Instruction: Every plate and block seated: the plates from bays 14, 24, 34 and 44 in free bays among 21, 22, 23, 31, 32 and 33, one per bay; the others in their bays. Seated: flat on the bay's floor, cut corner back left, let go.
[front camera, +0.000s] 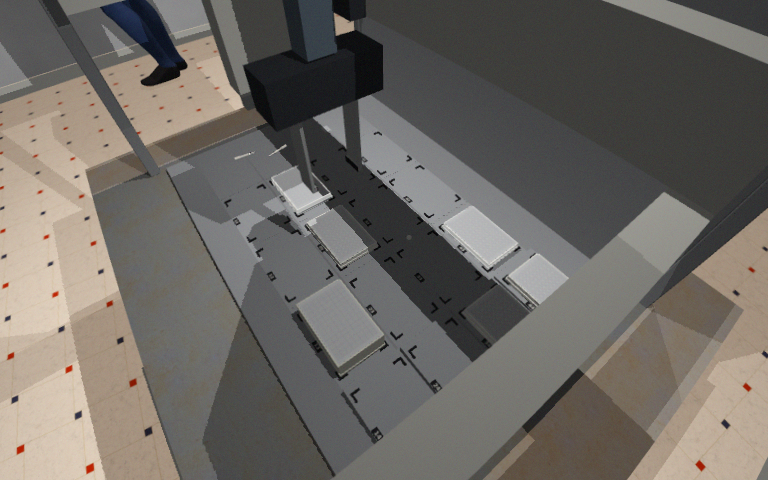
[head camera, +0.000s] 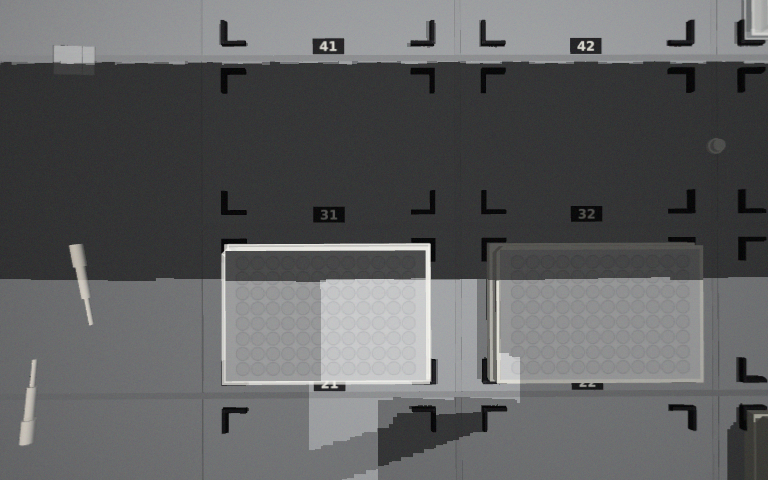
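Seen in the pictures: gripper, between the fingertips: (front camera: 332, 175); robot's base, origin of its link: (front camera: 226, 203).
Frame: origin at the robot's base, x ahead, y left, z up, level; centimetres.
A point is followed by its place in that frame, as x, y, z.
Note:
A clear-rimmed plate (front camera: 294, 199) @(9.5, 11.9, 1.4) (head camera: 373, 333) @(9.2, 13.9, 1.4) lies flat in bay 21, its cut corner back left. A greyer plate (front camera: 338, 233) @(22.8, 14.4, 1.4) (head camera: 594, 328) @(22.4, 14.1, 1.4) lies flat in bay 22, also with its cut corner back left. My gripper (front camera: 334, 178) @(22.8, 15.0, 16.0) is open and empty, above the bay 21 and 31 area; one jaw overlaps the bay 21 plate in the front view. It does not show in the head view. A dark, shadowed plate (front camera: 493, 312) @(52.7, 25.0, 2.9) sits in bay 34 and a white plate (front camera: 538, 277) @(52.9, 36.3, 2.9) in bay 44. Bays 31 and 32 hold no plate.
A thick block (front camera: 339, 322) @(39.7, 4.1, 4.2) (head camera: 759, 447) @(32.9, 6.6, 0.8) sits in bay 13 and a white plate (front camera: 480, 234) @(39.5, 36.2, 1.4) (head camera: 760, 16) @(33.0, 33.1, 1.0) in bay 43. Two slim white tools (front camera: 244, 155) @(-12.1, 9.5, 0.5) (head camera: 82, 280) @(-8.8, 17.0, 0.5) lie left of the bays. A pale frame beam (front camera: 543, 333) @(61.6, 5.2, 40.0) crosses the front view and hides part of the deck.

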